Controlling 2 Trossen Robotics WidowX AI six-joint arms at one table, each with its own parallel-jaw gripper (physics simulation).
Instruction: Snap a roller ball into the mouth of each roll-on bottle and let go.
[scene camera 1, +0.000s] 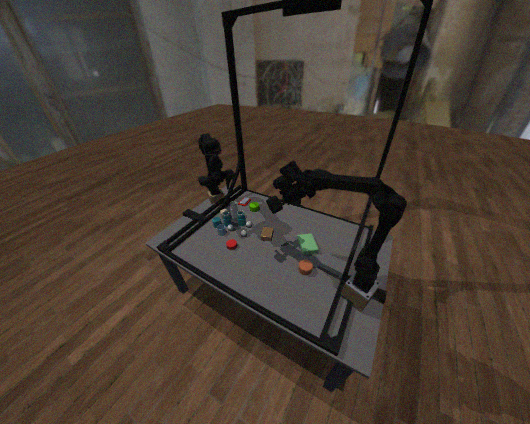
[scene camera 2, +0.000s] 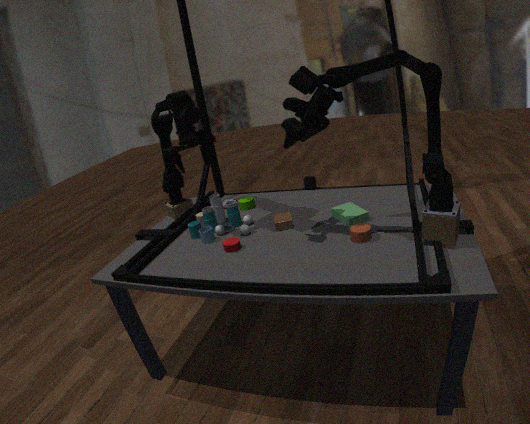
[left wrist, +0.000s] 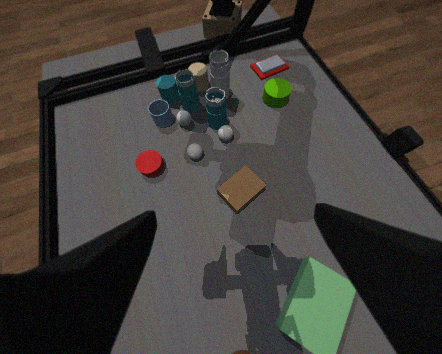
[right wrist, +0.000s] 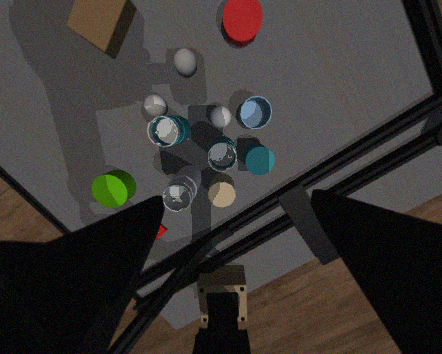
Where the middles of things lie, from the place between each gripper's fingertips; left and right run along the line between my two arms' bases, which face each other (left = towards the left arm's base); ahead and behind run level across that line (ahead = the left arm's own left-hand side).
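There is the teal cap (right wrist: 259, 160), and my right hand is 30 mm to the left of it, 40 mm short of it and 220 mm above it. The tan cylinder (right wrist: 221, 193) sits 70 mm to the right of my right hand, 40 mm behind it and 220 mm below it. As for the light blue cylinder (right wrist: 255, 113), I see it 40 mm to the left of my right hand, 60 mm ahead of it and 220 mm below it.
From my left hand, the teal cap is 390 mm to the right, 120 mm ahead and 270 mm below. The tan cylinder is 420 mm to the right of my left hand, 40 mm ahead of it and 270 mm below it, while the light blue cylinder is 320 mm to the right of that same left hand, 140 mm ahead of it and 270 mm below it.
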